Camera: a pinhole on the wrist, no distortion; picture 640 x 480 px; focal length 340.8 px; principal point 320.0 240.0 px. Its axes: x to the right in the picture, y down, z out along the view. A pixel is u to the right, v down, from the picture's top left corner.
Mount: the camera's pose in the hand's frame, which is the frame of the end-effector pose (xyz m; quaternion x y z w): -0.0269 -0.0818 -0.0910 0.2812 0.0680 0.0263 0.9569
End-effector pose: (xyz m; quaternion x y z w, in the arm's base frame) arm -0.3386 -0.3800 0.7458 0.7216 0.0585 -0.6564 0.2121
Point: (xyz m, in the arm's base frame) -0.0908 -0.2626 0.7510
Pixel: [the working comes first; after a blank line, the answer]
In the camera's frame: 0.0583 -0.0432 -0.1834

behind the camera
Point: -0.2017 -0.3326 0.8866
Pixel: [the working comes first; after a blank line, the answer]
In the camera's frame: -0.0824 0.0702 -0.1295

behind the camera
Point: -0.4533 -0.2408 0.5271
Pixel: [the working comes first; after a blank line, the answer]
In the camera's frame: 0.1655 -0.0330 0.2294

566 191
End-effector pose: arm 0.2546 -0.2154 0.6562 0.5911 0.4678 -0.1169 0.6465
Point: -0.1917 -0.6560 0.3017
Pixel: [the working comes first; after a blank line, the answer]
In the camera's frame: -0.2125 -0.3192 0.5579

190 45
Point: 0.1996 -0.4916 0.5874
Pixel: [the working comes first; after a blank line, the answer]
In the camera's frame: -0.1051 0.1067 0.2956

199 363
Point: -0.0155 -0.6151 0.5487
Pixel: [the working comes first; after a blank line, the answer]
In the camera's frame: -0.2597 -0.0617 0.3992

98 187
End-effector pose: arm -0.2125 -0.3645 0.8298 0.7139 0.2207 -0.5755 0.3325
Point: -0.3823 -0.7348 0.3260
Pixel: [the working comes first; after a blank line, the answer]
In the camera's frame: 0.4413 0.3712 0.4612

outside the picture
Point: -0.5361 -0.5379 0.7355
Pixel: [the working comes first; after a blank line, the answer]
In the camera's frame: -0.0040 0.2022 0.4044

317 410
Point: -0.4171 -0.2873 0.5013
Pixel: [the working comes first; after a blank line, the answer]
In the camera's frame: 0.2467 -0.0455 0.3174

585 191
